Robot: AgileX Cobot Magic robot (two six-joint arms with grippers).
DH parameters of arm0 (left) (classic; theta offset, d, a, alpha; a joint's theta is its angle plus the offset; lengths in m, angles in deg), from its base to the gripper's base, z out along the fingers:
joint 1: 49.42 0.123 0 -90
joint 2: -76.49 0 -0.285 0
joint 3: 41.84 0 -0.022 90
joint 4: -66.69 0.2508 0 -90
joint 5: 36.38 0 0.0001 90
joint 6: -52.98 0.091 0 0
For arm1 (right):
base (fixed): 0 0 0 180
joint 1: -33.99 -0.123 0 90
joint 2: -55.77 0 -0.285 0
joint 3: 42.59 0 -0.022 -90
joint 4: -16.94 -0.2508 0 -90
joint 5: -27.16 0 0.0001 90
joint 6: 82.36 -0.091 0 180
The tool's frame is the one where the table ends.
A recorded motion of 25 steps. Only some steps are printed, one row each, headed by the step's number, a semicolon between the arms.
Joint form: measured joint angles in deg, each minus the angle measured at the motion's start. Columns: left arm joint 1, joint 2, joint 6, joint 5, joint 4, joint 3; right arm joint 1, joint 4, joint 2, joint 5, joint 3, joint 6.
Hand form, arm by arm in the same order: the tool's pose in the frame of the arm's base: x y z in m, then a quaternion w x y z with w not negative. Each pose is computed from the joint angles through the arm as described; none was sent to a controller.
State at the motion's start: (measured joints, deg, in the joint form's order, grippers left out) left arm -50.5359 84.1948 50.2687 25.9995 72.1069 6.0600; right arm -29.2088 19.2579 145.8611 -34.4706 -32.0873 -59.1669
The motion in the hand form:
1: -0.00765 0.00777 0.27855 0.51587 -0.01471 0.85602 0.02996; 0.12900 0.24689 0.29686 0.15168 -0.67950 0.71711 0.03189
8: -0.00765 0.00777 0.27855 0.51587 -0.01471 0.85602 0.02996; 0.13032 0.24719 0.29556 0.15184 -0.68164 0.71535 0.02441
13: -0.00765 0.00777 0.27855 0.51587 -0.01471 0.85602 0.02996; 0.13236 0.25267 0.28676 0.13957 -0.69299 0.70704 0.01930
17: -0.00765 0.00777 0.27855 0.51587 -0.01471 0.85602 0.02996; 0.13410 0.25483 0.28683 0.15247 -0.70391 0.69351 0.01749
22: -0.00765 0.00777 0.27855 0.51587 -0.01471 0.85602 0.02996; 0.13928 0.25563 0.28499 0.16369 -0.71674 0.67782 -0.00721
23: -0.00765 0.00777 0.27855 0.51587 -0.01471 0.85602 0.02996; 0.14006 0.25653 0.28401 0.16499 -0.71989 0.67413 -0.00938
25: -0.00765 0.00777 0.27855 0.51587 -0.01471 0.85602 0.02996; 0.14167 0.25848 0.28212 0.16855 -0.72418 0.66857 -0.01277
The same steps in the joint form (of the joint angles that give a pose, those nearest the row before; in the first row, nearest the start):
1: 0.00 0.00 0.00 0.00 0.00 0.00; 0.00 0.41 0.00 -0.13 0.00 -0.39
8: 0.00 0.00 0.00 0.00 0.00 0.00; -0.04 1.28 0.28 -0.13 0.00 -0.41
13: 0.00 0.00 0.00 0.00 0.00 0.00; -0.13 1.17 2.09 0.19 0.00 1.09
17: 0.00 0.00 0.00 0.00 0.00 0.00; -0.13 1.64 2.22 1.72 0.00 2.87
22: 0.00 0.00 0.00 0.00 0.00 0.00; -0.13 4.83 2.76 2.66 0.00 3.94
23: 0.00 0.00 0.00 0.00 0.00 0.00; -0.13 5.08 2.99 2.99 0.00 4.38
25: 0.00 0.00 0.00 0.00 0.00 0.00; -0.13 5.55 3.45 3.76 0.00 4.92

